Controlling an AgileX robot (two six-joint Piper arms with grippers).
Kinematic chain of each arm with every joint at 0, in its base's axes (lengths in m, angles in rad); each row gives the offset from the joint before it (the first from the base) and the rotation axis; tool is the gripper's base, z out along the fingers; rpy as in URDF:
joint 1: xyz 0 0 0.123 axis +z
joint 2: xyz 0 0 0 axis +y
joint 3: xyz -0.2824 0 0.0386 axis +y
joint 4: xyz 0.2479 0 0.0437 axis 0.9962 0 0.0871
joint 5: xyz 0 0 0 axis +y
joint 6: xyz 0.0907 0 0.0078 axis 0.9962 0 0.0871
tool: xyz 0 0 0 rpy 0 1.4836 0
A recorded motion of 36 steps. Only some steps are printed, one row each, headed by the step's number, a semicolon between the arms.
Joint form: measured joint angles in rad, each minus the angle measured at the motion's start. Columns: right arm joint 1, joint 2, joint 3, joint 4, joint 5, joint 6; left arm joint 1, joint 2, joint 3, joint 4, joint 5, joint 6.
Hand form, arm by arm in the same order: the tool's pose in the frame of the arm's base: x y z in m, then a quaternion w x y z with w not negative. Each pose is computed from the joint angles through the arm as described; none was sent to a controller.
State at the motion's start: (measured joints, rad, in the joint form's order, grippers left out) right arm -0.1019 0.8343 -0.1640 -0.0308 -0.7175 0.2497; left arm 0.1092 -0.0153 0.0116 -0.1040 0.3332 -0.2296
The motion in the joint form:
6: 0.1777 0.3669 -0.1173 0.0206 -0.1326 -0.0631; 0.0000 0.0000 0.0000 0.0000 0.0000 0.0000
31: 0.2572 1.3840 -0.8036 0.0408 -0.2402 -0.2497; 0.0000 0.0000 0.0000 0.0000 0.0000 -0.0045
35: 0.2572 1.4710 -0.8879 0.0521 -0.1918 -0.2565; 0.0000 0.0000 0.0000 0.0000 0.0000 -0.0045
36: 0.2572 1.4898 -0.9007 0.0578 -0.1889 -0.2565; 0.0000 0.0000 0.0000 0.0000 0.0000 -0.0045
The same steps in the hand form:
6: 0.2093 0.0166 0.2310 0.70705 0.03373 0.70013 0.09359; 0.0531 0.0027 0.1801 0.61189 -0.16036 0.77031 -0.08063
31: 0.4049 0.0626 0.0847 0.62893 -0.05540 0.77403 0.04757; 0.0531 0.0027 0.1801 0.61171 -0.16209 0.76995 -0.08200
35: 0.4199 0.0642 0.0616 0.60918 -0.05383 0.79005 0.04265; 0.0531 0.0027 0.1801 0.61171 -0.16209 0.76995 -0.08200
36: 0.4218 0.0641 0.0560 0.60570 -0.05130 0.79295 0.04166; 0.0531 0.0027 0.1801 0.61171 -0.16209 0.76995 -0.08200

